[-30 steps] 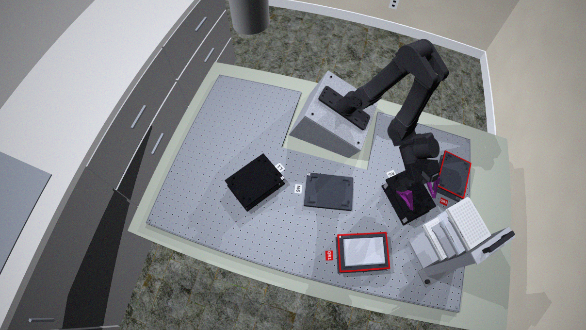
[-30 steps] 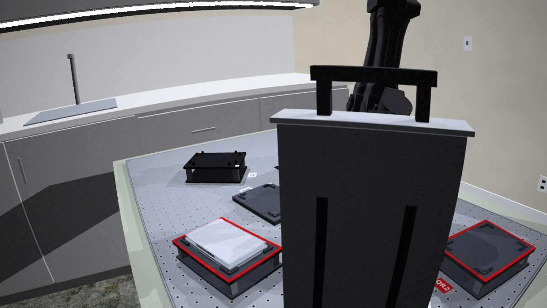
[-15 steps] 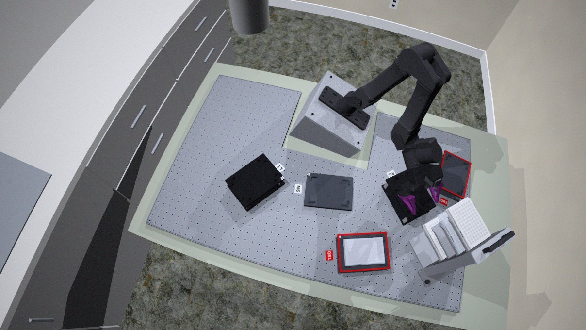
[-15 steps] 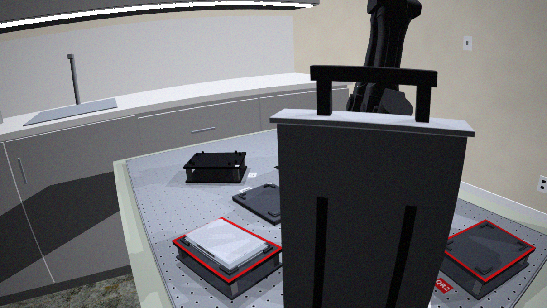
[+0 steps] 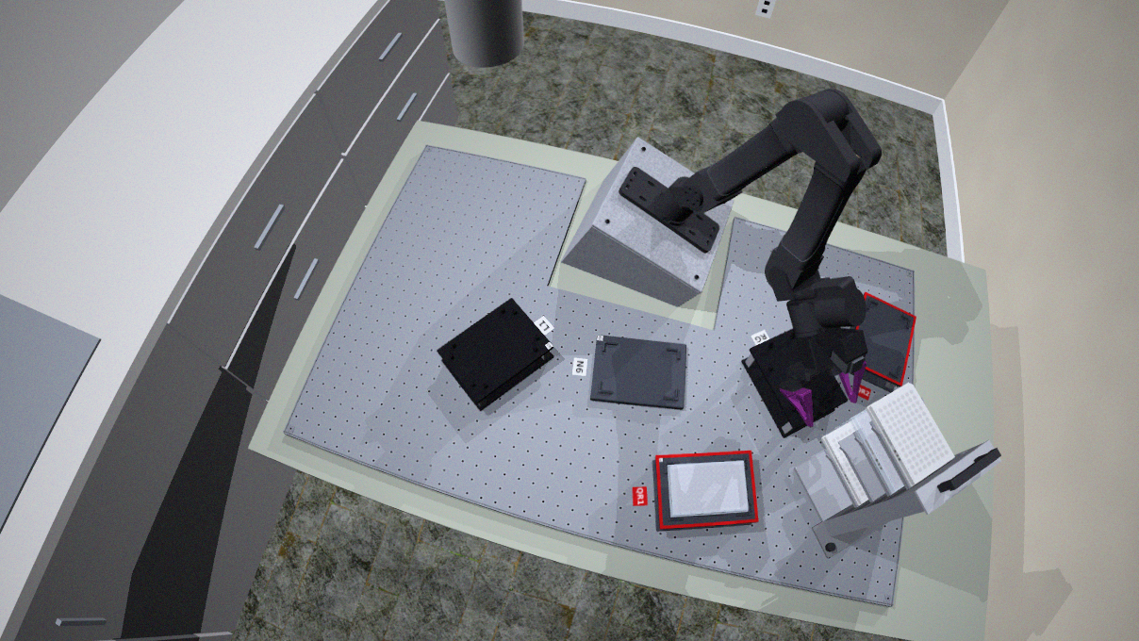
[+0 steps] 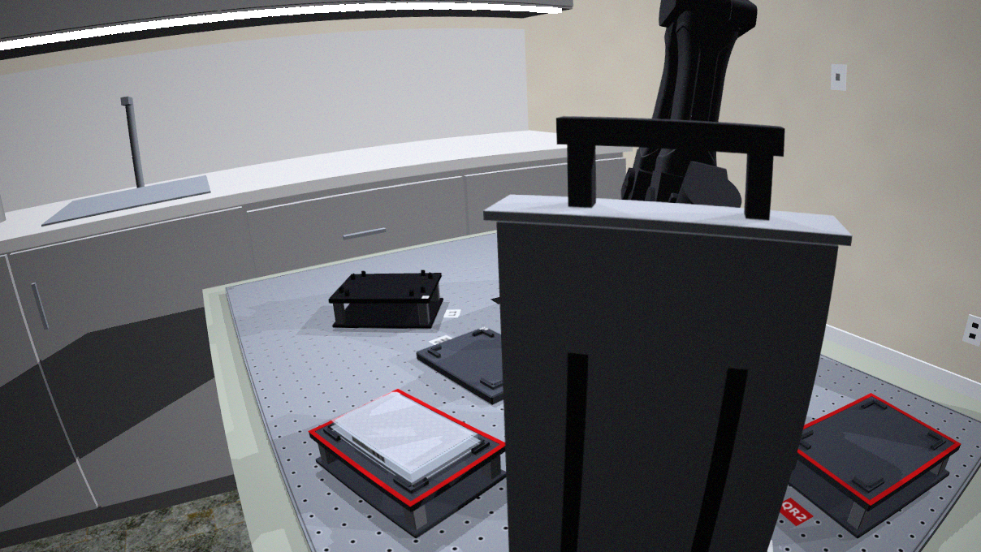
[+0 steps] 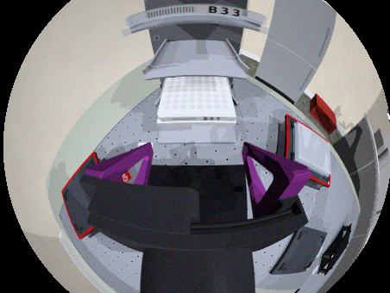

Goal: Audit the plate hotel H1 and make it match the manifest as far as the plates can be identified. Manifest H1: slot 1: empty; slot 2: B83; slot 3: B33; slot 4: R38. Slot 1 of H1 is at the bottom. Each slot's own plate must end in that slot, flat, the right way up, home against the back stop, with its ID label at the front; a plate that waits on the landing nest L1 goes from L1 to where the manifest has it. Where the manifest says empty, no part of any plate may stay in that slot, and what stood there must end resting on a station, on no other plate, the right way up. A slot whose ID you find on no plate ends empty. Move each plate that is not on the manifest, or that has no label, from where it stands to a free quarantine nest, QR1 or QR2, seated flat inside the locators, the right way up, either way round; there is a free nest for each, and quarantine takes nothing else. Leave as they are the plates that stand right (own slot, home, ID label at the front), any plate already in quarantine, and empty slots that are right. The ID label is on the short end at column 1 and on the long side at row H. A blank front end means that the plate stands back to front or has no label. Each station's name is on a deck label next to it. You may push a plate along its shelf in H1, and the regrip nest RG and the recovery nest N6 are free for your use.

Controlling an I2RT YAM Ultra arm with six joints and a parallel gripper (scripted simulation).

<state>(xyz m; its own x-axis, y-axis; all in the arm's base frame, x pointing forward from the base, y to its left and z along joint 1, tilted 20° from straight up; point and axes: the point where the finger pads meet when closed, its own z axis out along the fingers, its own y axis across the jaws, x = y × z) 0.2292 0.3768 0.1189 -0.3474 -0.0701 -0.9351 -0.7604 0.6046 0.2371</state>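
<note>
My hand is 60 mm past the regrip nest RG, 60 mm to the left of it and 40 mm above it. Also, from my hand: quarantine nest QR2: 220 mm behind, 80 mm to the left, 60 mm below; hotel H1: 110 mm ahead, 140 mm to the left, 60 mm above; plate labelled B33: 60 mm ahead, 70 mm to the left, 110 mm above.
</note>
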